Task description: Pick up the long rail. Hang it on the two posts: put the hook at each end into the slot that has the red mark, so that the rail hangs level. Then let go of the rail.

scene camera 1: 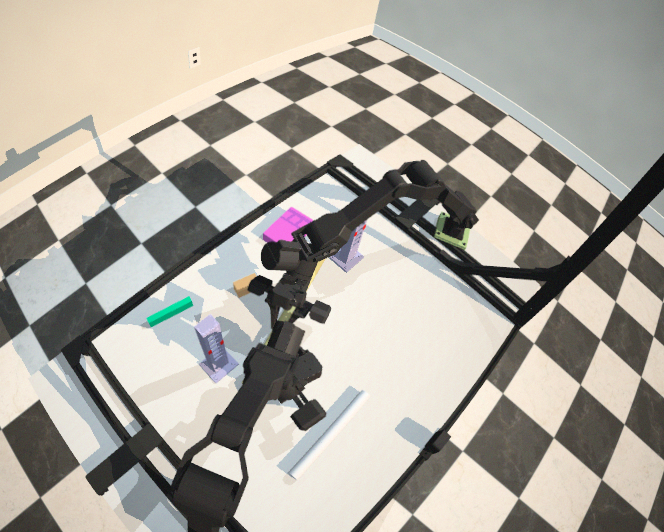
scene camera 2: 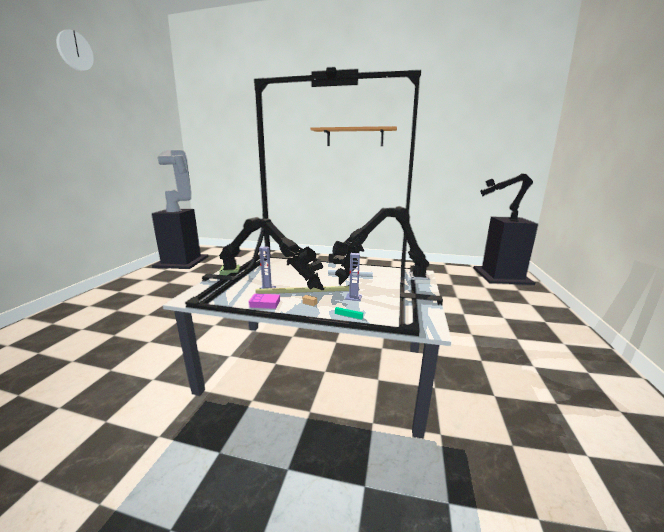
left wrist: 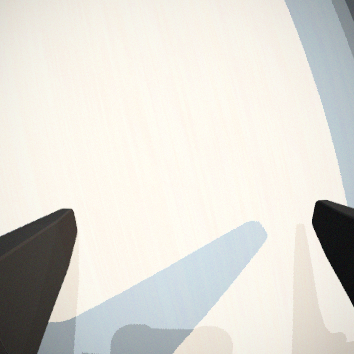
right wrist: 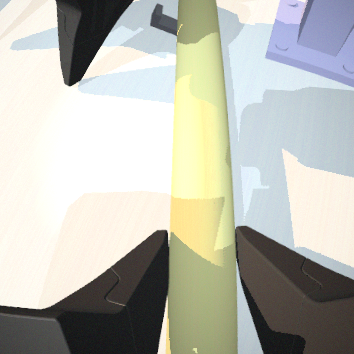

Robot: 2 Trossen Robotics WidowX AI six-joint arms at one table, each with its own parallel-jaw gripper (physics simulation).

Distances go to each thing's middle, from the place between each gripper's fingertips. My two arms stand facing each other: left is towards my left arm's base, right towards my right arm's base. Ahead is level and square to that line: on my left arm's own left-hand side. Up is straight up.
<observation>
My right gripper is now 10 mm short of the long yellow rail (right wrist: 202, 296) and 90 mm to the left of it. Also, from my right hand: magenta block (scene camera 1: 292, 219): 160 mm ahead, 250 mm to the right.
Now: left hand 18 cm to the left of the long yellow rail, 14 cm short of it and 1 cm below it. From my left hand the other things lie so: magenta block (34 cm to the right, 29 cm ahead, 1 cm above).
</observation>
